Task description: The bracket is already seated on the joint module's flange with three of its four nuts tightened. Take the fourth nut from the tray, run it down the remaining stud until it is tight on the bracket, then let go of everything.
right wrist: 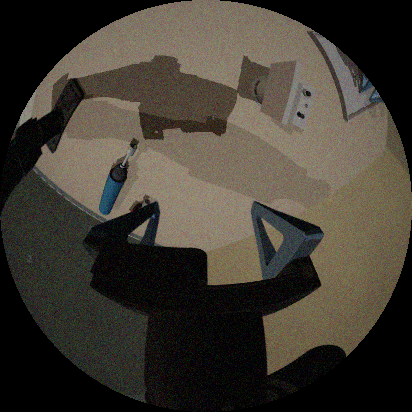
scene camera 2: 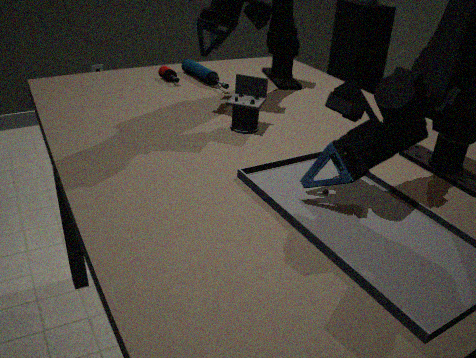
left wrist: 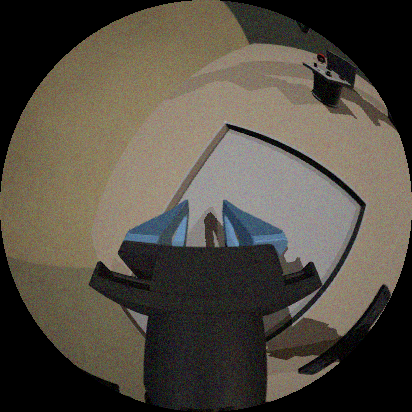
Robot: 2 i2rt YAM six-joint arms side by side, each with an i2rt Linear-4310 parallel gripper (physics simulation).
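Frame: origin at the left arm's base, x right, y ahead, z up, level; metres.
Seen in the pictures: left gripper, fingertip midpoint: [scene camera 2: 303, 184] [left wrist: 205, 204]; right gripper, fingertip midpoint: [right wrist: 204, 206] [scene camera 2: 208, 52]; left arm's base, link origin: [scene camera 2: 443, 170]; right arm's base, link origin: [right wrist: 59, 118] [scene camera 2: 280, 79].
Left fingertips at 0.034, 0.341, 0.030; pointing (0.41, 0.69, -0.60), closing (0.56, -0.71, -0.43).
Pixels of each thing's middle, then the offset from my left fingertips to it, as dx, dy, dz.
- bracket, body centre: [right wrist: 299, 99] [scene camera 2: 247, 92] +0.296, -0.066, +0.052
- dark joint module, body centre: [right wrist: 280, 94] [scene camera 2: 245, 112] [left wrist: 327, 83] +0.296, -0.066, +0.007
- small dark nut, body centre: [scene camera 2: 325, 191] -0.003, -0.048, -0.024
- tray, body centre: [left wrist: 198, 298] [scene camera 2: 367, 219] -0.099, -0.053, -0.022
- blue-handled tool, body centre: [right wrist: 112, 185] [scene camera 2: 204, 74] +0.639, -0.134, -0.010
- red-handled tool, body centre: [right wrist: 139, 210] [scene camera 2: 170, 75] +0.673, -0.042, -0.013
The bracket [scene camera 2: 251, 86] [left wrist: 341, 67] [right wrist: 280, 92] sits on the dark joint module [scene camera 2: 245, 120] [left wrist: 327, 93], with small dark nuts or studs on its flat plate; which stud is bare I cannot tell. A small dark nut [scene camera 2: 325, 192] lies on the tray [scene camera 2: 350, 270] [left wrist: 300, 200] [right wrist: 350, 95], near my left fingertips and their shadow; I cannot make it out in the left wrist view. My left gripper [scene camera 2: 305, 185] [left wrist: 205, 204] is partly open and empty, low over the tray. My right gripper [scene camera 2: 204, 50] [right wrist: 204, 206] is wide open and empty, raised behind and apart from the bracket.
A blue-handled tool [scene camera 2: 199, 72] [right wrist: 112, 191] and a red-handled tool [scene camera 2: 166, 73] lie at the far side of the table, left of the joint module. The right arm's column [scene camera 2: 282, 67] stands behind the module. The tray has a raised dark rim.
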